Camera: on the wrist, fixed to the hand. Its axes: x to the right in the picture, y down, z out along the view.
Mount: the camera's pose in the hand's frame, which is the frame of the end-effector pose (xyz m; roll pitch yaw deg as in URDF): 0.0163 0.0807 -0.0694 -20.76 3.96 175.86
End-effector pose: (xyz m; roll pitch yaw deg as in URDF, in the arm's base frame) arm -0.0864 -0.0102 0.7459 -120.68 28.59 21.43
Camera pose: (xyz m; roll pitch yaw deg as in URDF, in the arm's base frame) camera -0.0514 -0.1048 0.7083 97.18 -26.92 -152.38
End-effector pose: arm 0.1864 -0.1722 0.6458 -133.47 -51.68 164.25
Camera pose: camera 0.1972 -0.0652 0.6519 120.10 51.59 -6.52
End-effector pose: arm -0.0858 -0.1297 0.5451 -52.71 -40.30 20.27
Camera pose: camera -0.0075 -0.1075 0.4746 32.73 45.99 -158.80
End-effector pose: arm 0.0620 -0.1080 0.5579 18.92 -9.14 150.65
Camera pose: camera -0.0059 -0.1832 0.5215 -40.49 11.51 -34.65
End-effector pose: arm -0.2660 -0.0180 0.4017 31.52 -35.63 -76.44
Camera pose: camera -0.1584 -0.0159 0.3974 -56.26 36.65 96.58
